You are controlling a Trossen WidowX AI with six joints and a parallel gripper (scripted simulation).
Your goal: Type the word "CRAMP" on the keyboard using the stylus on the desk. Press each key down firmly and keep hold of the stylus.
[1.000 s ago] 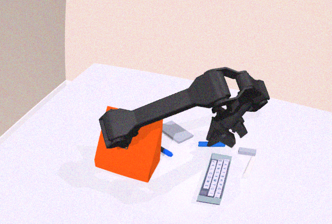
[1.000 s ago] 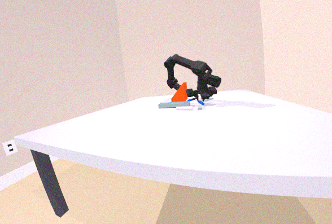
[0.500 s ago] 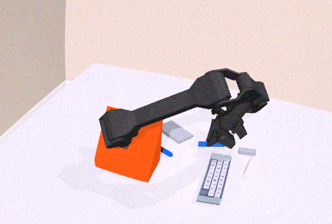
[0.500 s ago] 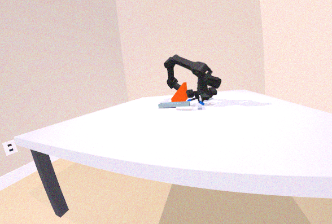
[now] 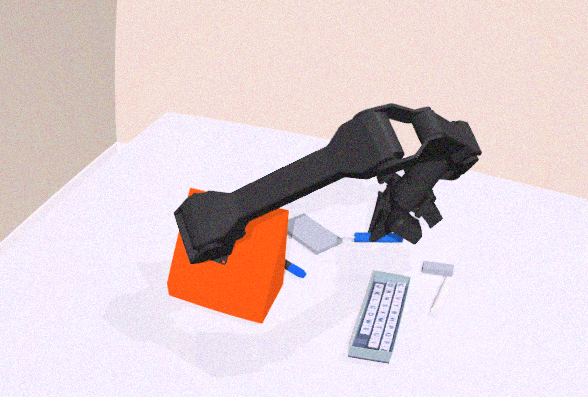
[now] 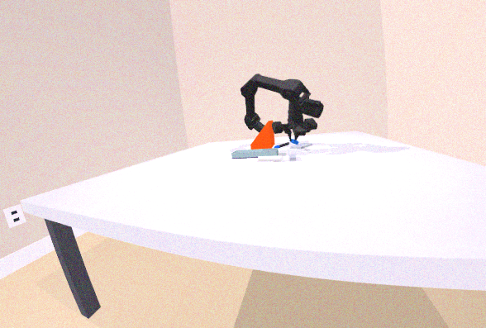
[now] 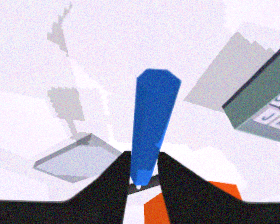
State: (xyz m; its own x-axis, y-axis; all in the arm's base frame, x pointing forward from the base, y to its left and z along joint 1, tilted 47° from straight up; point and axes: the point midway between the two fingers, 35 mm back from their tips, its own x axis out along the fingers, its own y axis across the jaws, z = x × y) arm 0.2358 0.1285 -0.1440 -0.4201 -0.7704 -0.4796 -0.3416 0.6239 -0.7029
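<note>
Now: the grey block 150 mm ahead of my gripper tip, 40 mm below it and 10 mm to the left of it. The rest, counted from my gripper tip: blue stylus (10 mm to the right, 10 mm behind); blue pen (130 mm behind, 80 mm to the right, 40 mm below); grey flat plate (120 mm behind, 40 mm below, 30 mm to the left).
</note>
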